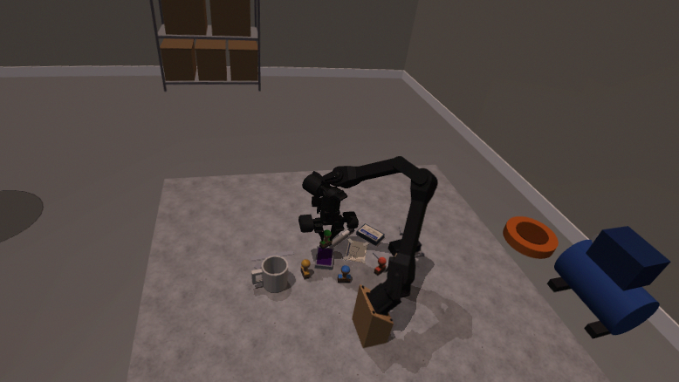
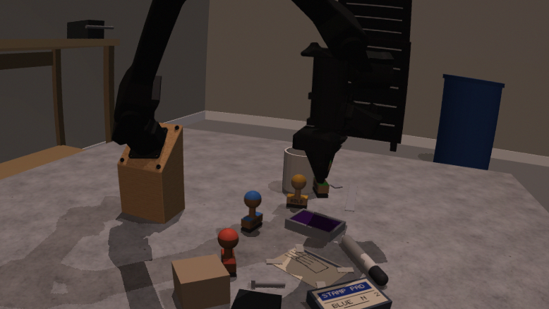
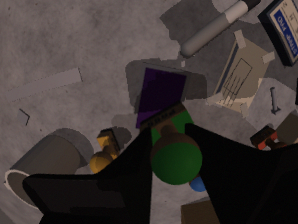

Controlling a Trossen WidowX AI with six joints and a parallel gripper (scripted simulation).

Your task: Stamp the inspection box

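The ink pad lies 90 mm below my gripper tip. Round my gripper tip: green-knobbed pass stamp (right at my gripper tip); then beige inspection card (130 mm to the right, 90 mm below); then blue-knobbed stamp (110 mm behind, 70 mm below, 30 mm to the right).
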